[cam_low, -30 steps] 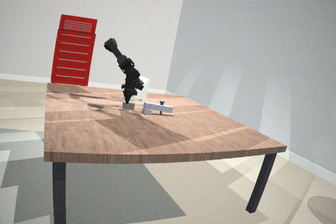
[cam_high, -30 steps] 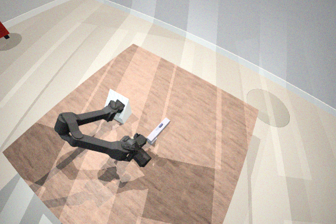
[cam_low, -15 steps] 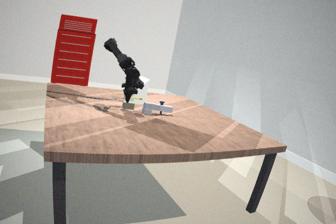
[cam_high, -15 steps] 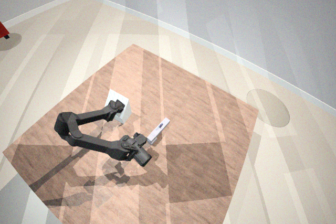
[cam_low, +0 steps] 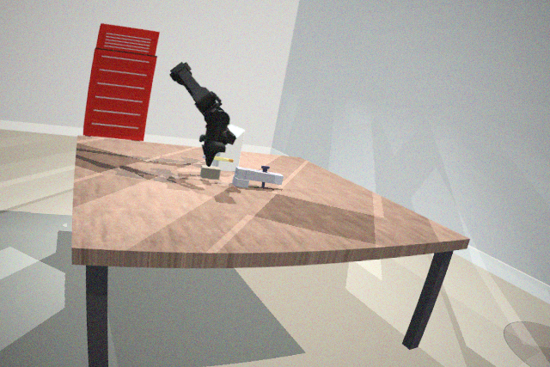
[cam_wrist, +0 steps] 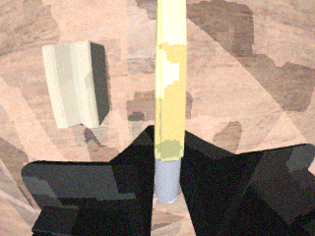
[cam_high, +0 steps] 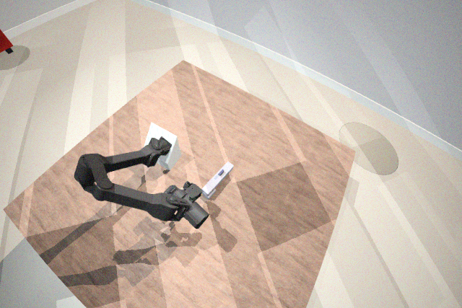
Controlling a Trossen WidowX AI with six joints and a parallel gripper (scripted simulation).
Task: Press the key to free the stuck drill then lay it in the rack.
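My gripper tip is 70 mm past the olive rack, 40 mm above it and 30 mm to the right of it. The rest, counted from my gripper tip: drill 40 mm to the left, 30 mm above; then white holder block 190 mm to the left, 20 mm below, 20 mm ahead; then blue key 220 mm to the left, 20 mm ahead, 10 mm below.
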